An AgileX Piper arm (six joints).
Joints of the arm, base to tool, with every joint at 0 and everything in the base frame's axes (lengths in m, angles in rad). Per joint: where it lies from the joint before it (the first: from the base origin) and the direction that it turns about. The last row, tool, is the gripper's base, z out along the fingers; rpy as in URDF.
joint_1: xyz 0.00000 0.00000 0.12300 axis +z
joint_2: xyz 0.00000 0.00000 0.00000 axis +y
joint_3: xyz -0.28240 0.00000 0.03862 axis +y
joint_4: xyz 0.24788 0.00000 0.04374 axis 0.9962 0 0.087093
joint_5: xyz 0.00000 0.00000 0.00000 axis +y
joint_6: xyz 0.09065 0.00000 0.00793 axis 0.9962 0 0.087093
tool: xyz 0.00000 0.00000 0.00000 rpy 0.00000 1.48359 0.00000
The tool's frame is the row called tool.
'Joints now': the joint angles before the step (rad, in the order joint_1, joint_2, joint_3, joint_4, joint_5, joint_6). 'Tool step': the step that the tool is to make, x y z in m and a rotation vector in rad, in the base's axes. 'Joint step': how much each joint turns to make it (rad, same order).
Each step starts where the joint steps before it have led.
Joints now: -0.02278 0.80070 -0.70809 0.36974 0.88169 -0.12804
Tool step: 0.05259 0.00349 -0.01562 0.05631 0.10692 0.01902
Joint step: 0.00002 0.24510 -0.06436 0.09670 -0.05653 -0.06824
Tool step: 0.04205 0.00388 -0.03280 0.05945 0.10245 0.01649
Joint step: -0.00004 0.21640 -0.02590 0.11989 -0.05904 -0.09936
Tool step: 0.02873 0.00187 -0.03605 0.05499 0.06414 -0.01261
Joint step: -0.00400 0.17130 -0.00181 0.13681 -0.07278 -0.11407
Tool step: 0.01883 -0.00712 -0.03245 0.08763 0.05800 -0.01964
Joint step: -0.04916 0.14448 -0.00183 0.18280 -0.00191 -0.16986
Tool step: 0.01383 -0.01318 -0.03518 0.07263 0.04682 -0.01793
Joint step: -0.06187 0.14558 -0.00308 0.15735 0.01642 -0.18127
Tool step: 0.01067 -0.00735 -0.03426 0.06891 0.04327 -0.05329
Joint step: -0.03161 0.13621 -0.00530 0.15473 -0.00100 -0.13066
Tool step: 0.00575 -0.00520 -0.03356 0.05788 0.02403 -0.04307
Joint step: -0.02362 0.12734 -0.00114 0.15797 0.00870 -0.15036
